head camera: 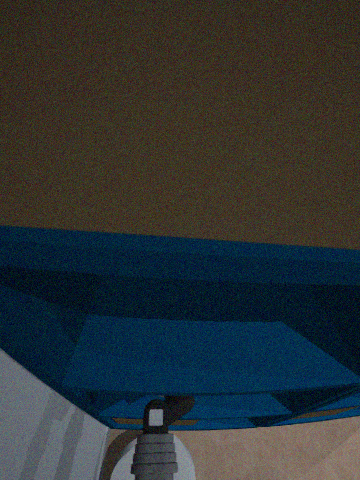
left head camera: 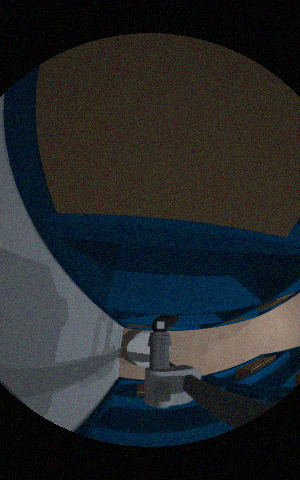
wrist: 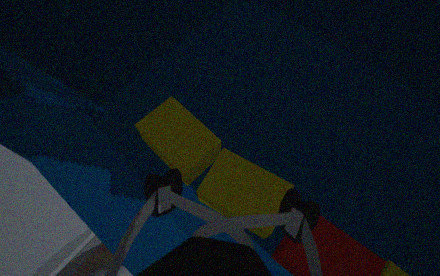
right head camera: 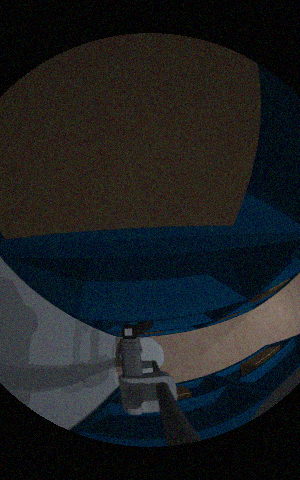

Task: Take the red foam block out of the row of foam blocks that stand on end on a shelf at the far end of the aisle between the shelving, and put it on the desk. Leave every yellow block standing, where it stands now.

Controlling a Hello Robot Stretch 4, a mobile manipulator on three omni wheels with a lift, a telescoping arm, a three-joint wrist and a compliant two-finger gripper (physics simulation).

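Frame: origin at the robot's base, x right, y back, z down, level; metres.
Seen in the pictures: gripper, fingertip midpoint: (wrist: 231,194); robot's base, link origin: (left head camera: 147,347) (right head camera: 142,354).
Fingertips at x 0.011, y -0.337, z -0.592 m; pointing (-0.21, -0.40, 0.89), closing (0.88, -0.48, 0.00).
Pixels of each thing's top centre, then the offset from my fingertips to it. "*": a spot on its surface instead. Level surfaces: height alone.
- red foam block, top centre: (wrist: 332,258) dx +0.114, dy -0.021, dz +0.041 m
- yellow block, surface spot: (wrist: 394,270) * dx +0.168, dy -0.050, dz +0.041 m
- blue shelf, surface height: dz +0.086 m
- Blue shelving, surface spot: (head camera: 200,350) (right head camera: 153,296) * dx +0.109, dy +0.020, dz -0.371 m
- large brown panel, top centre: (right head camera: 97,78) (left head camera: 200,73) dx -0.004, dy -0.043, dz -1.099 m
- Tan floor, surface height: dz +0.619 m
In the dark wrist view, the red foam block (wrist: 340,252) is at the lower right, partly behind the right finger and cut by the lower frame edge. Two yellow blocks (wrist: 175,135) (wrist: 250,182) stand up and left of it in a slanting row. A corner of another yellow block (wrist: 394,270) shows right of the red one. My gripper (wrist: 231,194) is open. Its left fingertip overlaps the blue shelf (wrist: 150,230) below the first yellow block; its right fingertip overlaps the seam between the second yellow block and the red block. The desk does not show.
Blue shelving (head camera: 200,350) (left head camera: 175,290) (right head camera: 150,297) with a large brown panel (head camera: 180,125) (left head camera: 165,130) (right head camera: 130,130) rises ahead. A pale wall (head camera: 30,415) (left head camera: 30,310) (right head camera: 55,350) stands close on the left. Tan floor (head camera: 250,450) (left head camera: 220,345) (right head camera: 215,345) shows at right.
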